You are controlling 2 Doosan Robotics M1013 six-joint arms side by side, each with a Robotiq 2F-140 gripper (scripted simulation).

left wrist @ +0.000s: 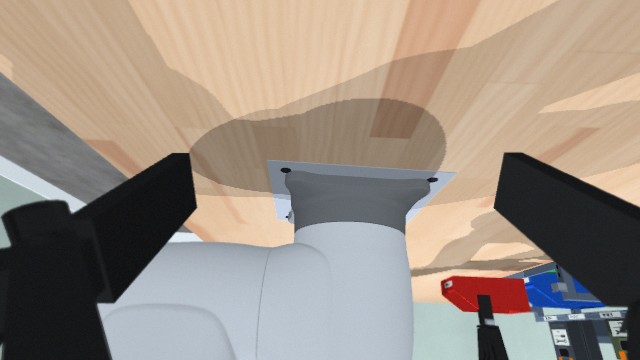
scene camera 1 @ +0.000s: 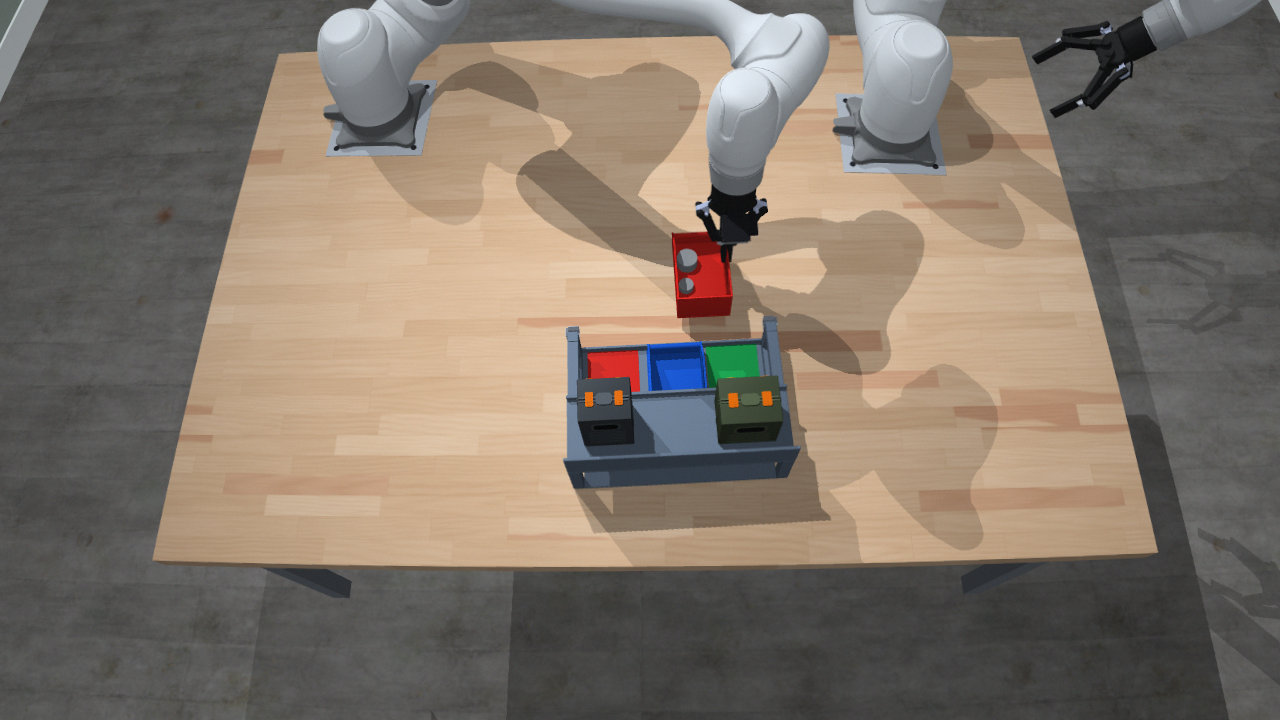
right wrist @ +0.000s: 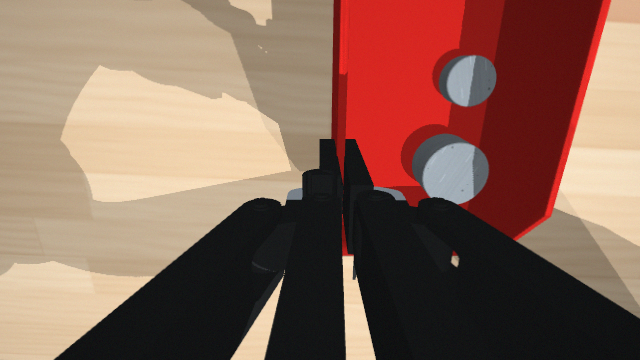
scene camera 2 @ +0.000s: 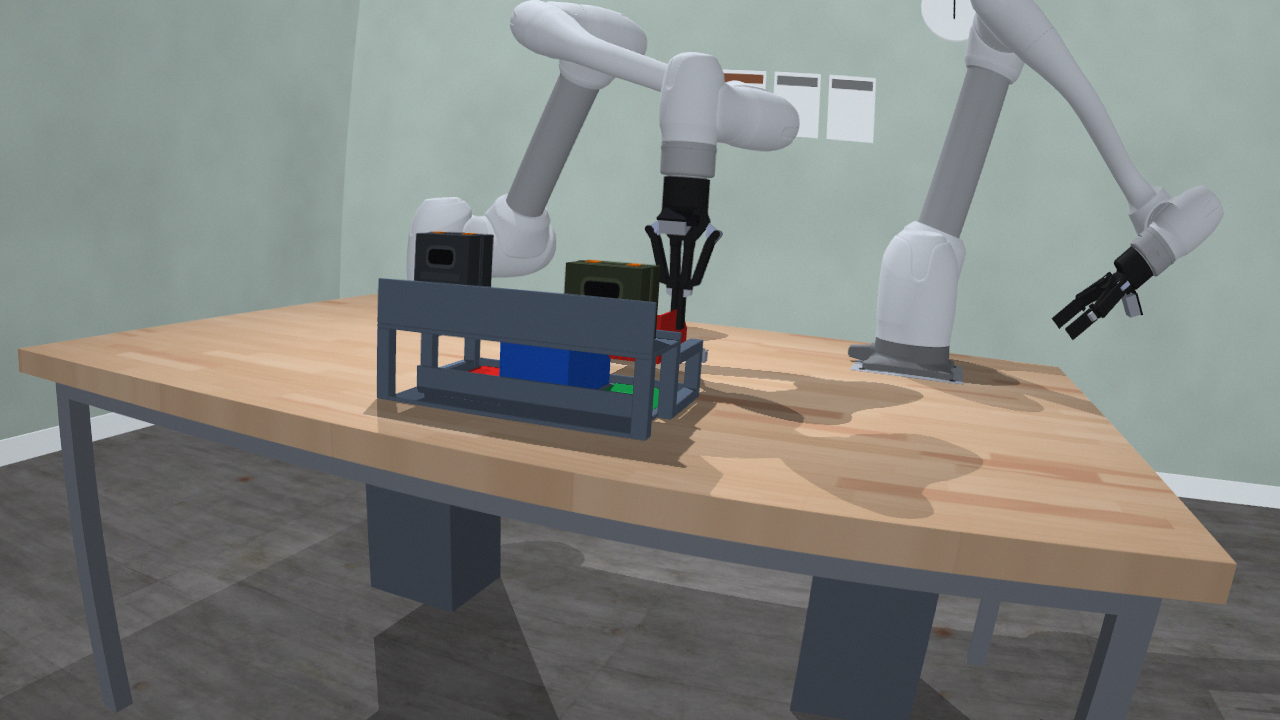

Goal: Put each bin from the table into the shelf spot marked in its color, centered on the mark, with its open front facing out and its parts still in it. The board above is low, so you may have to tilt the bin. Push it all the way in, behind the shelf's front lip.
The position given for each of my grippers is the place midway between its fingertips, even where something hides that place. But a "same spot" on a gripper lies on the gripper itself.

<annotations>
my left gripper: left wrist 344, 181; scene camera 1; scene camera 2; not seen in the right wrist view (out of frame)
blue bin: left wrist; scene camera 1 675, 366; scene camera 2; not seen in the right wrist view (out of frame)
same spot on my left gripper: point(scene camera 1: 1098, 93) = point(scene camera 2: 1103, 299)
same spot on blue bin: point(scene camera 2: 581, 369) = point(left wrist: 583, 291)
</annotations>
